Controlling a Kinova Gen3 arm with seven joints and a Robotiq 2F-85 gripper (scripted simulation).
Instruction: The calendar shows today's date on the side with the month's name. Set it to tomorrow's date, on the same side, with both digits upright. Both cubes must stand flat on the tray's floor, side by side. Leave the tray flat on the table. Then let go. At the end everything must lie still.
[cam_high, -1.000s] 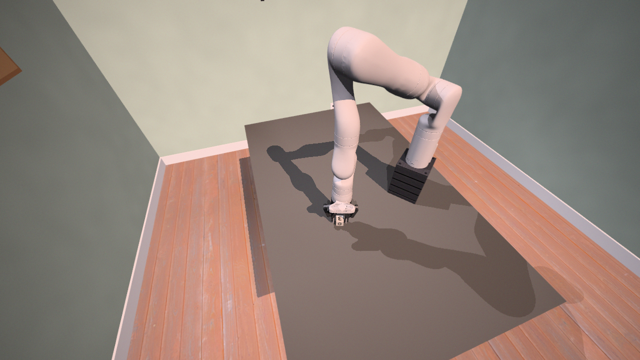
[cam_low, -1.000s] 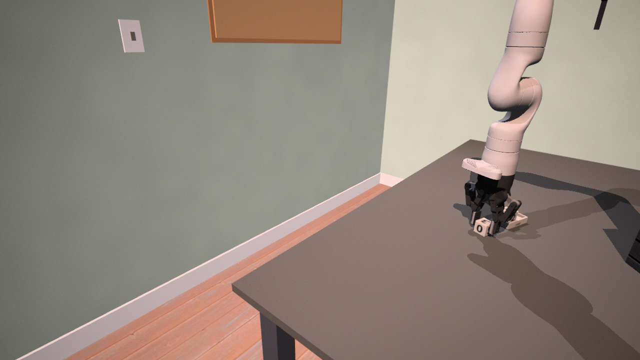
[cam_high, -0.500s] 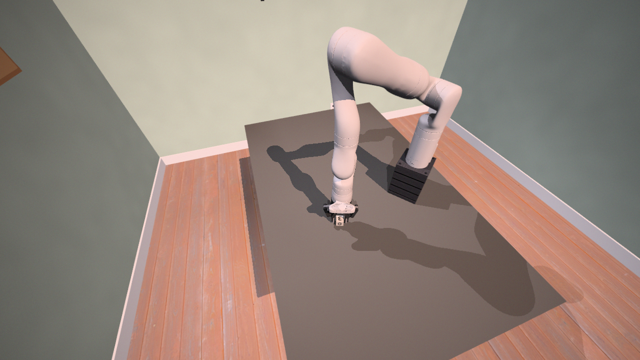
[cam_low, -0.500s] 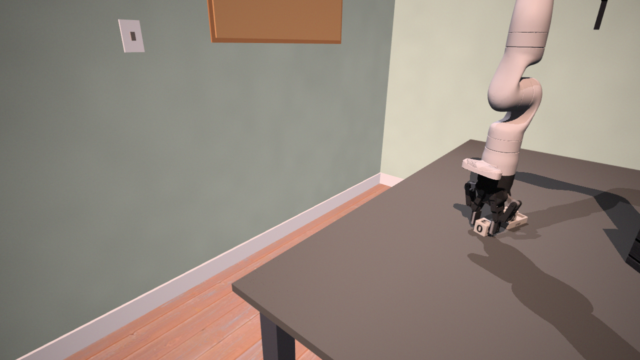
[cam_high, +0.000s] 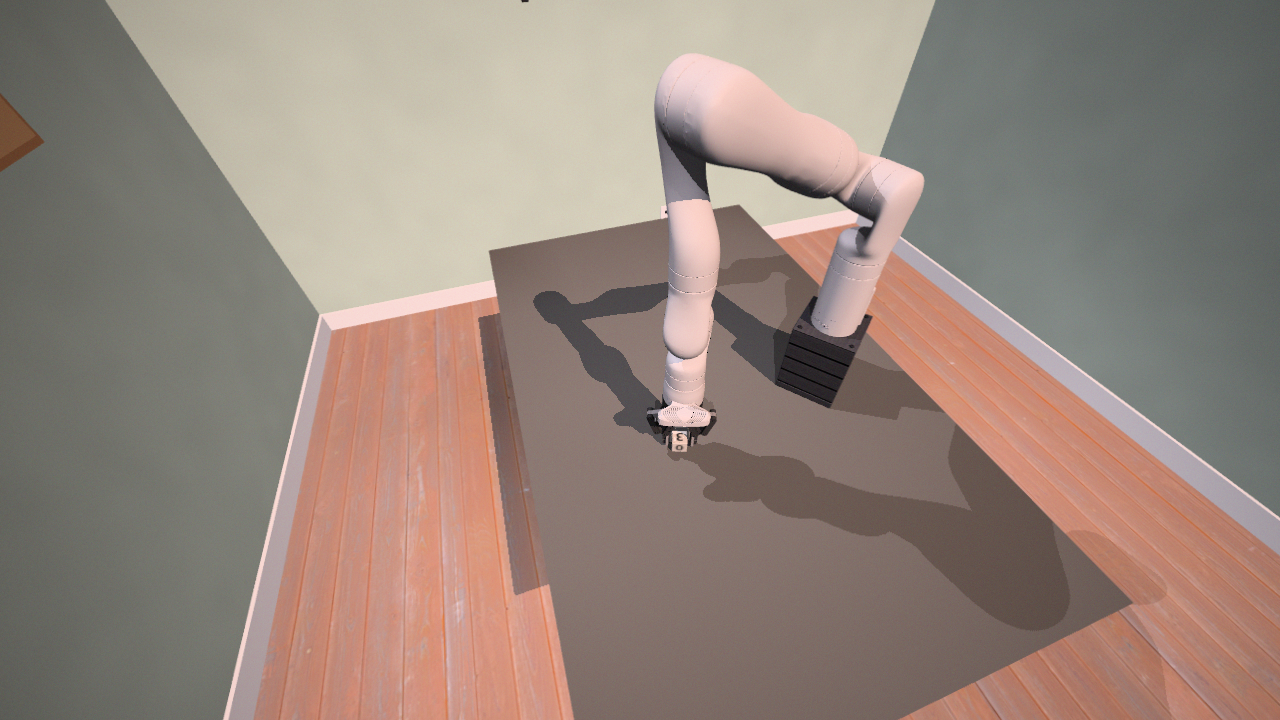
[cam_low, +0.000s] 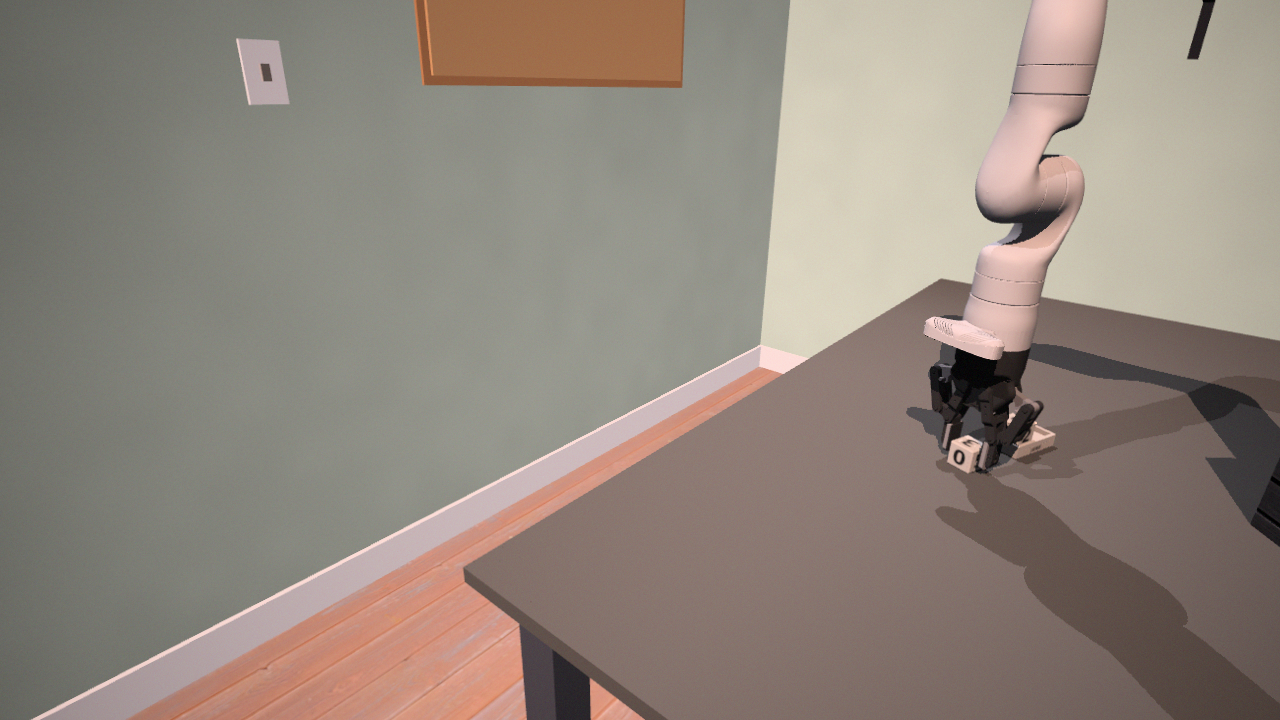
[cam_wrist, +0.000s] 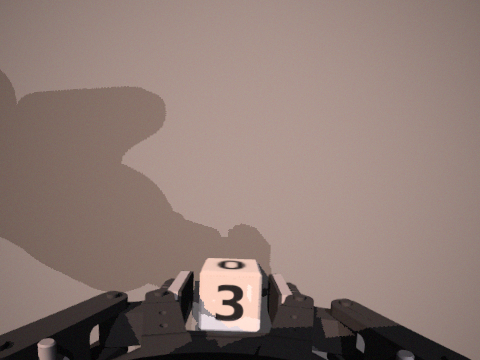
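The cube lies 10 mm below my hand. The rest, counted from my hand: pale tray 50 mm behind, 100 mm to the right, 20 mm below.
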